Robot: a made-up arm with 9 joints.
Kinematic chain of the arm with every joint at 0, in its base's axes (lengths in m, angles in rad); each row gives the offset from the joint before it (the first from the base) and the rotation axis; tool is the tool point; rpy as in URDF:
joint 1: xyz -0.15 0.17 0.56 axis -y
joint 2: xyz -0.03 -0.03 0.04 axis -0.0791 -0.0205 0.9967
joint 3: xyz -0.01 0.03 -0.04 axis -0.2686 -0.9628 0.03
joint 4: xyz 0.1 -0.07 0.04 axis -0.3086 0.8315 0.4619
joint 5: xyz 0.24 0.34 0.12 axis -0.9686 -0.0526 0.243
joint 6: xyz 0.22 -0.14 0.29 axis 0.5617 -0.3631 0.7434
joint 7: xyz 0 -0.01 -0.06 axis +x
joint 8: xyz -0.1 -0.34 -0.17 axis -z
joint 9: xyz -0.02 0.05 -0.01 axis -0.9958 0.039 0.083
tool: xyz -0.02 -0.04 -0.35 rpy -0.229 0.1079 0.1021
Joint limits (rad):
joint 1: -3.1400..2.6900
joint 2: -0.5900..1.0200
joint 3: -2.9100..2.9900
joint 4: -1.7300..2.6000
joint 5: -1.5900..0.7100
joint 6: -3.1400..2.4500
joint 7: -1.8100..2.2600
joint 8: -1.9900..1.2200
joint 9: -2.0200..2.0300
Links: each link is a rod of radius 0.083 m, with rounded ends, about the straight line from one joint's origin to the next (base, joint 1, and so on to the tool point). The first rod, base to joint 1, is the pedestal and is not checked.
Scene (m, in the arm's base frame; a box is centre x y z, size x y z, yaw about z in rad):
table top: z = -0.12
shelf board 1: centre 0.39 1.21 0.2 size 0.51 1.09 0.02 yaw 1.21
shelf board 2: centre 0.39 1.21 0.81 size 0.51 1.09 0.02 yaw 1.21
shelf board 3: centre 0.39 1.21 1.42 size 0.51 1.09 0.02 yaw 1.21
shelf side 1: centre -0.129 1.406 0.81 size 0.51 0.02 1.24 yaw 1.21
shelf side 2: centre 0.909 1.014 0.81 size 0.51 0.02 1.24 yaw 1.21
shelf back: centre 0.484 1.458 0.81 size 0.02 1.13 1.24 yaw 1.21
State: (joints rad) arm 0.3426 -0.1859 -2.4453 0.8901 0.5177 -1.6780 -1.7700 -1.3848 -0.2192
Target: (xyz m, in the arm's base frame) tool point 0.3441 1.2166 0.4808
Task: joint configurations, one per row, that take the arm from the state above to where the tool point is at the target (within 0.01 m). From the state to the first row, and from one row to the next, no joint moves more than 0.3 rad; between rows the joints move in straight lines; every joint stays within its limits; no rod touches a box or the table.
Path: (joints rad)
1: 0.3491 0.0050 -2.4541 1.0518 0.5090 -1.6244 -1.5992 -1.2261 -0.4408

